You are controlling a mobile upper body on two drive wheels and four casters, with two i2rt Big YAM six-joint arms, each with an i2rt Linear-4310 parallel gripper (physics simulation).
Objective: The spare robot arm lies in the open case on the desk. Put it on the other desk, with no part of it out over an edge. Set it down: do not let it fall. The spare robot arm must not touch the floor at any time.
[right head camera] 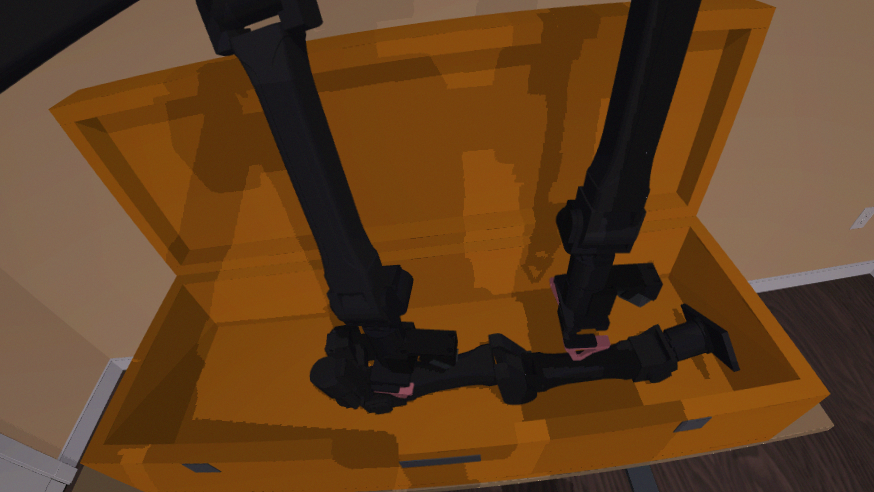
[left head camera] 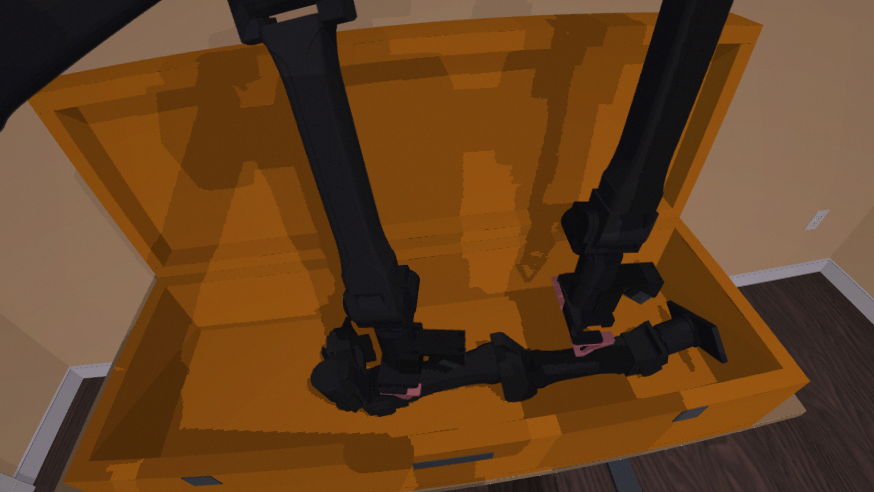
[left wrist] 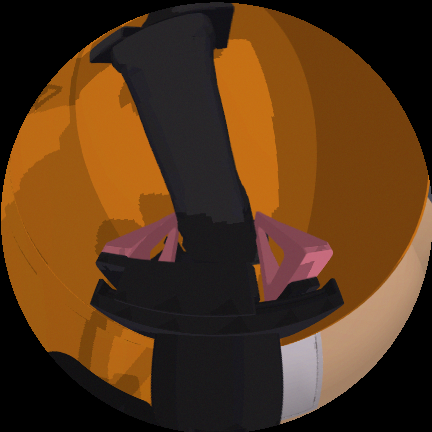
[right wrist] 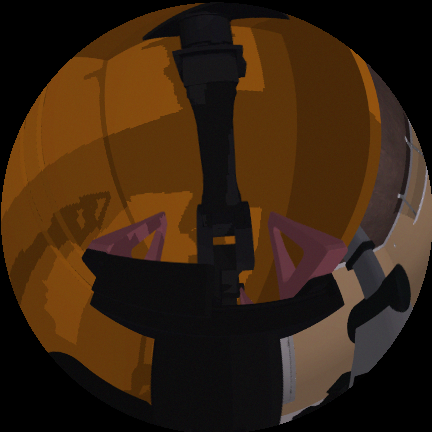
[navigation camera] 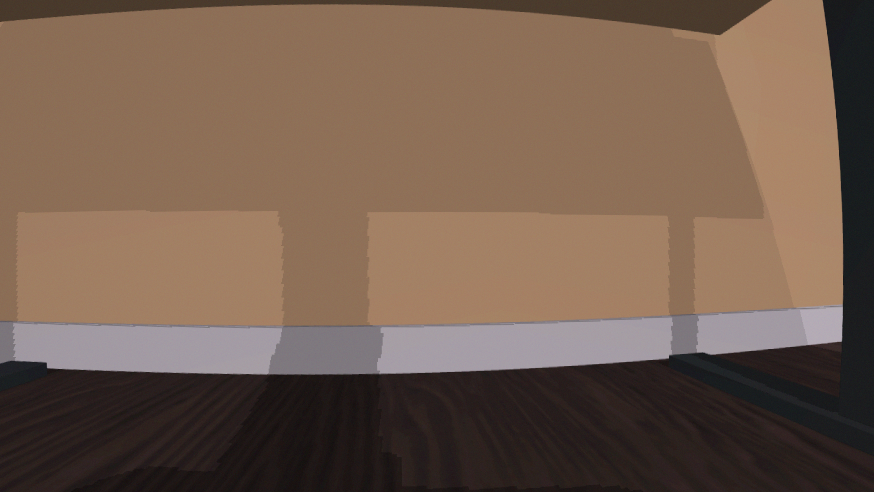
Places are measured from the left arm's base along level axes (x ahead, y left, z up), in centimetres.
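Where they show: left gripper, fingertip midpoint: point(right head camera: 405, 379) point(left head camera: 408, 380) point(left wrist: 216, 217) point(right wrist: 227, 288); right gripper, fingertip midpoint: point(right head camera: 571, 334) point(left head camera: 571, 331) point(right wrist: 217, 217).
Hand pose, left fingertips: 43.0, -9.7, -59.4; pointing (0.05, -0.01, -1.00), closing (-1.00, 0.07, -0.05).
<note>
After its pixels a point has its place, as x, y, z.
The black spare robot arm point(left head camera: 581, 364) {42.0, -39.3, -51.2} point(right head camera: 581, 368) {42.1, -40.1, -51.2} point(left wrist: 185, 125) point(right wrist: 217, 125) lies lengthwise in the open orange case point(left head camera: 587, 427) {29.6, -37.3, -50.0} point(right head camera: 581, 435) {29.5, -37.8, -50.0} point(left wrist: 360, 150) {30.1, -17.2, -58.0} point(right wrist: 335, 125) {33.9, -50.3, -55.7}, its flat base plate near the right end wall. My left gripper point(left head camera: 400, 374) {43.0, -9.7, -59.4} point(right head camera: 393, 374) {43.0, -9.7, -59.4} point(left wrist: 216, 217) {43.0, -9.7, -59.4} is shut on the spare arm near its bulky left end. My right gripper point(left head camera: 574, 320) {47.2, -39.3, -51.6} point(right head camera: 570, 322) {47.2, -39.3, -51.6} point(right wrist: 217, 217) {47.2, -39.3, -51.6} is open and empty, a little above and behind the spare arm's slim link; in the right wrist view that link runs between the fingers. The other desk does not show.
The raised case lid point(left head camera: 428, 116) {73.8, -15.3, -23.3} point(right head camera: 422, 122) {73.8, -14.9, -24.3} stands behind both arms. A narrow desk edge point(left head camera: 788, 411) {36.0, -86.2, -69.0} point(right head camera: 813, 421) {36.7, -86.6, -68.9} shows past the case's front right corner. In the navigation camera a dark desk leg point(navigation camera: 859, 183) {73.2, -69.3, -110.8} stands at the right, with a floor bar point(navigation camera: 758, 383) beside it and a wall point(navigation camera: 458, 122) {107.6, -23.4, -93.5} ahead.
</note>
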